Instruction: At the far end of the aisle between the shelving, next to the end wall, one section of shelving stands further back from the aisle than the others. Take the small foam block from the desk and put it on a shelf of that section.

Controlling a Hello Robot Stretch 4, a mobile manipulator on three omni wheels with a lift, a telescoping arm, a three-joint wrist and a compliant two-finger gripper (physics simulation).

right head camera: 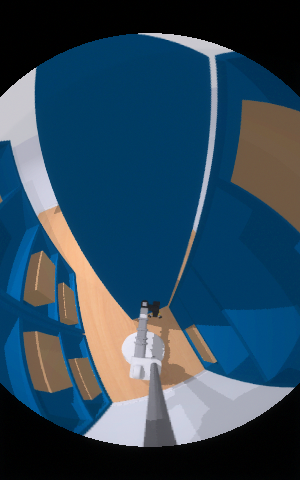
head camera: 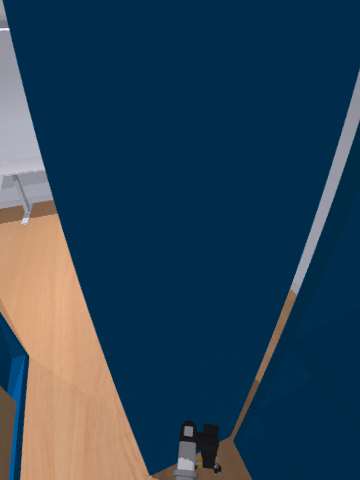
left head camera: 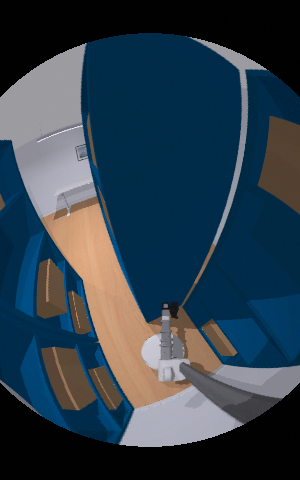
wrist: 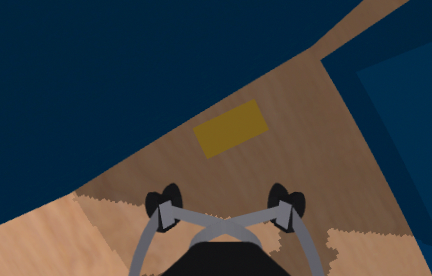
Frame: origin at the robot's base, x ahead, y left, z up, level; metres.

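Seen in the pictures: gripper, between the fingertips: (head camera: pixel 205 468) (left head camera: pixel 170 317) (wrist: pixel 224 199).
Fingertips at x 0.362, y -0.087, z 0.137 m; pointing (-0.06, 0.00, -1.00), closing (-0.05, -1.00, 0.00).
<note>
A point is followed by its place in that frame.
A yellow foam block (wrist: pixel 231 129) @(x 0.425, y -0.099, z 0.033 m) (head camera: pixel 199 459) @(x 0.414, y -0.066, z 0.032 m) lies flat on the floor, beside the foot of a tall dark blue side panel (wrist: pixel 100 75) @(x 0.450, y -0.051, z 0.301 m) (head camera: pixel 190 200) @(x 0.414, y 0.018, z 1.385 m) (left head camera: pixel 165 175) @(x 0.400, y 0.044, z 1.434 m) (right head camera: pixel 125 175) @(x 0.420, y 0.007, z 1.428 m). My gripper (wrist: pixel 224 199) @(x 0.362, y -0.087, z 0.137 m) (right head camera: pixel 156 315) @(x 0.362, y -0.087, z 0.137 m) is open and empty above the floor. In the wrist view the block is ahead of the fingertips, apart from them. A blue shelving section (left head camera: pixel 255 320) @(x 0.119, y -0.802, z 0.506 m) (right head camera: pixel 250 330) @(x 0.090, y -0.538, z 0.963 m) stands on the right, set back behind the side panel's aisle edge and beside the pale end wall (left head camera: pixel 175 425) (right head camera: pixel 200 415). A narrow gap separates it from the panel.
Blue shelving with brown boxes (left head camera: pixel 51 290) @(x 0.347, y 0.891, z 0.725 m) (right head camera: pixel 40 280) @(x 0.341, y 0.888, z 0.731 m) lines the left side. A brown box (left head camera: pixel 219 338) @(x 0.059, y -0.512, z 0.299 m) (right head camera: pixel 201 344) @(x 0.046, y -0.519, z 0.296 m) sits low in the right section. My round white base (left head camera: pixel 150 350) @(x 0.014, y 0.114, z 0.187 m) (right head camera: pixel 131 349) @(x -0.011, y 0.103, z 0.187 m) stands between both sides. A white table (head camera: pixel 22 166) @(x 2.907, y 2.367, z 0.693 m) (left head camera: pixel 75 189) stands far off.
</note>
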